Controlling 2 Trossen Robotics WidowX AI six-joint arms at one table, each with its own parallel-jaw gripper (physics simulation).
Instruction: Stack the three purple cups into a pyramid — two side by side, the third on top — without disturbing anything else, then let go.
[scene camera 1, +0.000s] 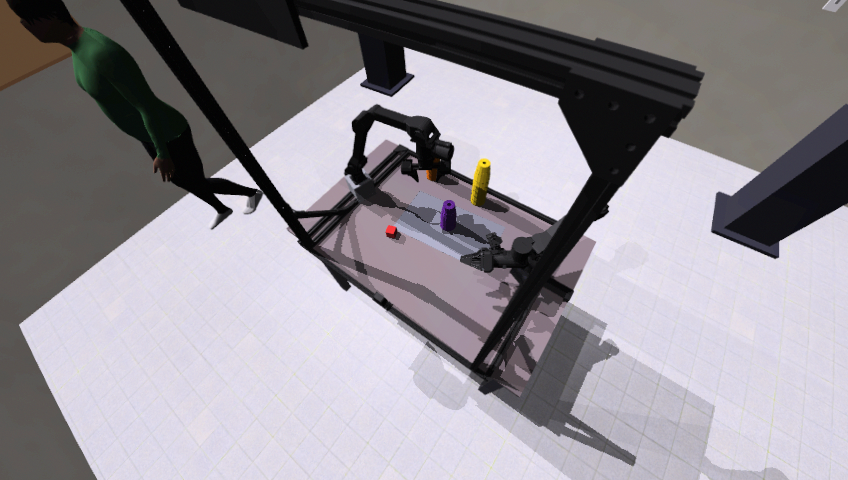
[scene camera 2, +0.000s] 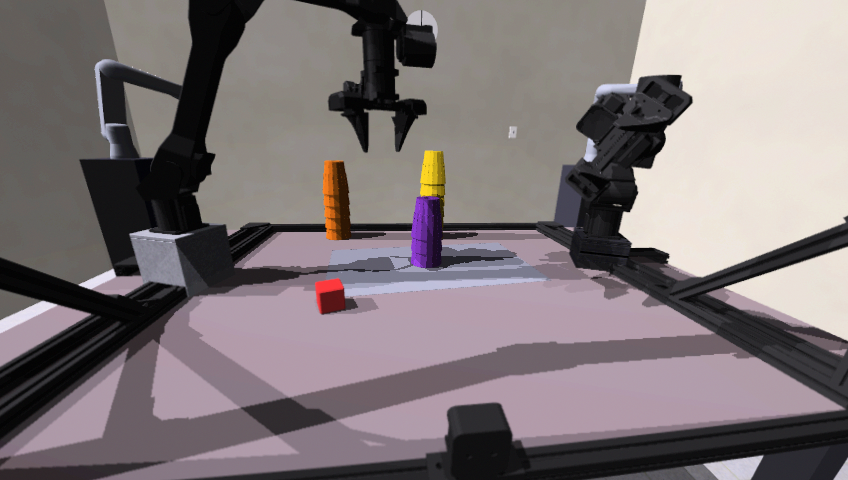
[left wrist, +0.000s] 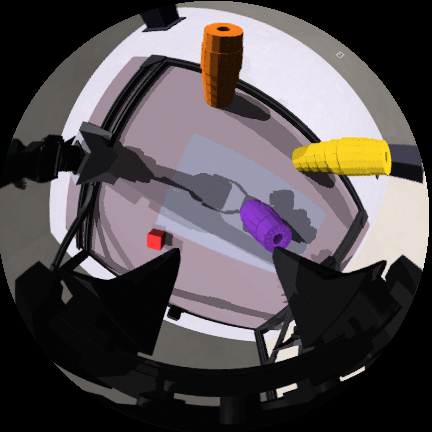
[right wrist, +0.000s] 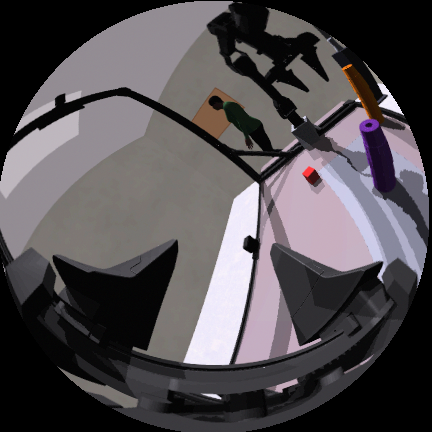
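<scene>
The purple cups stand nested upside down in one upright stack on the pale blue mat. Their rims overlap, so I cannot separate each cup clearly. My left gripper is open and empty, pointing down, high above the table. In scene camera 2 it hangs up and to the left of the purple stack. My right gripper is open and empty, apart from the stack, near the mat's right end in scene camera 1.
A red cube lies beside the mat. An orange cup stack and a tall yellow cup stack stand upright behind the mat. A black frame surrounds the table.
</scene>
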